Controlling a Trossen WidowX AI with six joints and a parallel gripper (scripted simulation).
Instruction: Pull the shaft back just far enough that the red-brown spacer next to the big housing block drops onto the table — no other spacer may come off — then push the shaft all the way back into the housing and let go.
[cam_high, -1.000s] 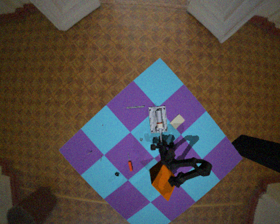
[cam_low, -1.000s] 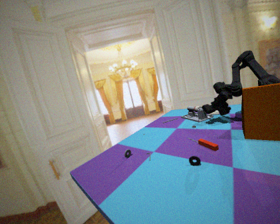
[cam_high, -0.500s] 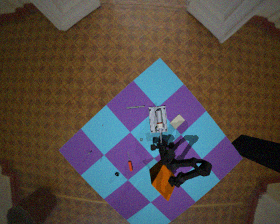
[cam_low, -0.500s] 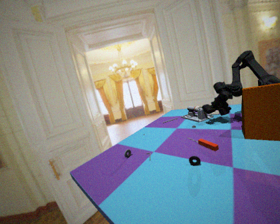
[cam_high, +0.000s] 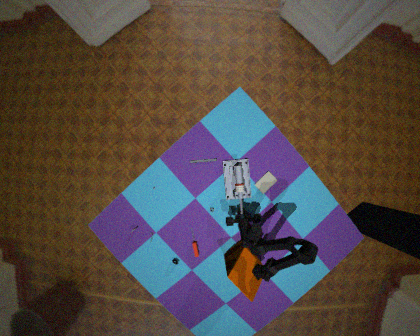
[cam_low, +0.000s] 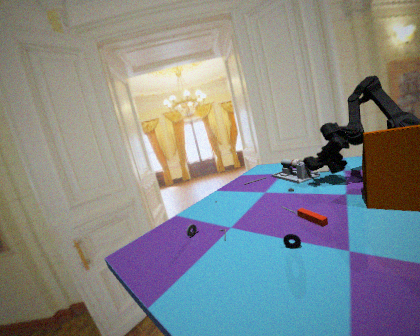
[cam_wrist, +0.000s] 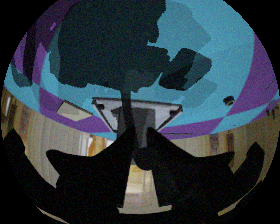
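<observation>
The thin shaft lies 40 mm ahead of my gripper tip, 20 mm to the right of it and 20 mm above it. Round my gripper tip: card (20 mm ahead, 210 mm to the right, 50 mm below).
</observation>
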